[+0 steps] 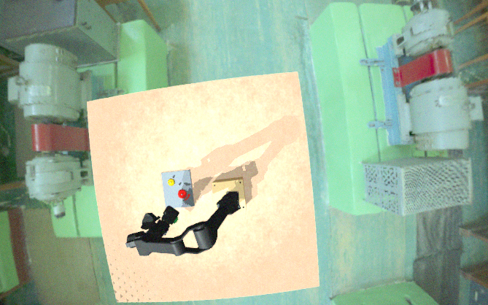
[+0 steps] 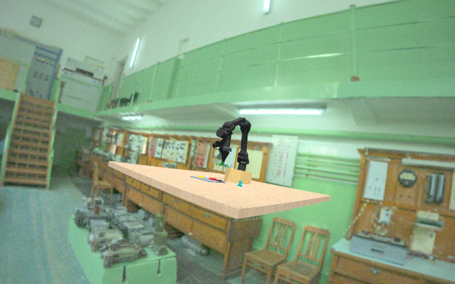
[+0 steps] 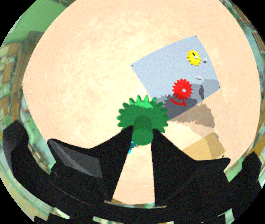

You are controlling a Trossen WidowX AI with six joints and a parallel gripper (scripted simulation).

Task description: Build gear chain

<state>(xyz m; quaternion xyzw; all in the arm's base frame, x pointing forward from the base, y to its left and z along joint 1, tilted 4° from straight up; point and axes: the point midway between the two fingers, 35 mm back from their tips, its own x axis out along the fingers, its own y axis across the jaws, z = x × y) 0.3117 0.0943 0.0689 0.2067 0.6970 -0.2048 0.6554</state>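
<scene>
My gripper tip is now 40 mm short of the yellow gear, 160 mm to the left of it and 140 mm above it. From my gripper tip the other things lie so: small blue gear (110 mm behind, 100 mm to the left, 140 mm below); red gear (20 mm behind, 100 mm to the right, 140 mm below); green gear (10 mm below).
</scene>
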